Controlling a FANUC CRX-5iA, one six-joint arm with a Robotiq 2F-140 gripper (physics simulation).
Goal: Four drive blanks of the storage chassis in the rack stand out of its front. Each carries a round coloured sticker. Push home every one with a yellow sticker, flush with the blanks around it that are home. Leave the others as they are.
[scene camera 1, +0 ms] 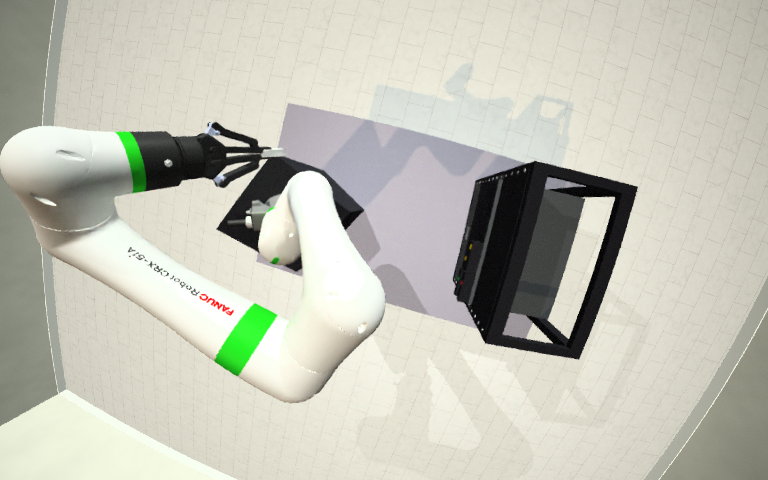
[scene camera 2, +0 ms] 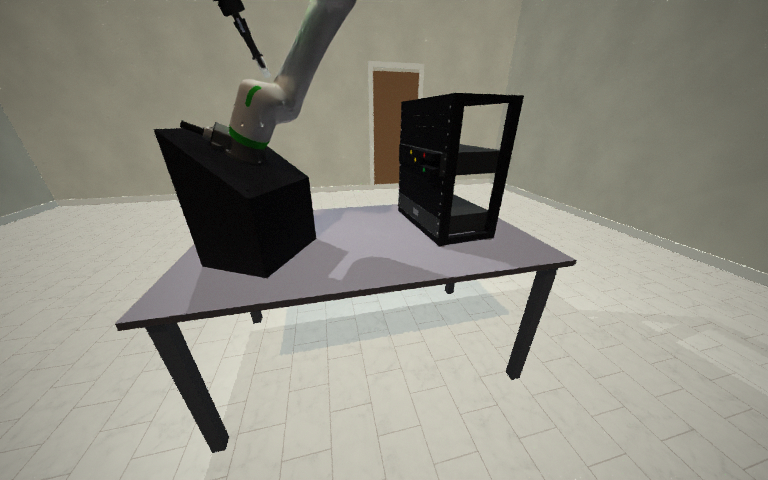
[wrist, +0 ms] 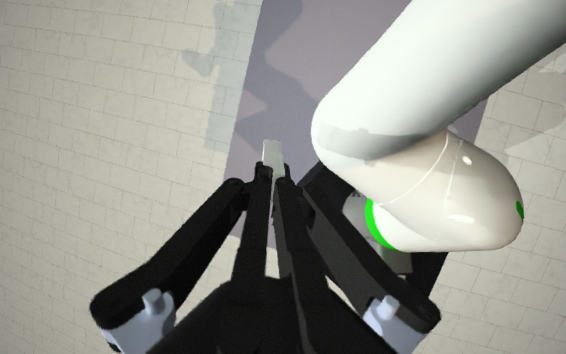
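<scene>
The black rack [scene camera 1: 518, 237] [scene camera 2: 451, 147] stands on the table's far end from the arm's base. The storage chassis [scene camera 2: 433, 161] sits across its middle height. On the chassis front are an upper yellow sticker [scene camera 1: 470, 246] [scene camera 2: 410, 151], a lower yellow sticker [scene camera 1: 466, 258] [scene camera 2: 415, 159], a red sticker [scene camera 1: 461, 282] [scene camera 2: 424, 154] and a green sticker [scene camera 1: 458, 279] [scene camera 2: 423, 169]. How far each blank stands out is too small to tell. My gripper [scene camera 1: 273, 152] [scene camera 2: 265, 70] [wrist: 271, 153] is shut and empty, fingertip pads together, high above the pedestal side, far from the rack.
The black pedestal [scene camera 1: 240, 220] [scene camera 2: 226, 226] carries the arm's base at the other end of the table [scene camera 1: 413, 226] [scene camera 2: 368, 226]. The arm's own white link [wrist: 380, 90] is close beside the fingers in the wrist view. A lower unit [scene camera 2: 416, 212] sits at the rack's bottom.
</scene>
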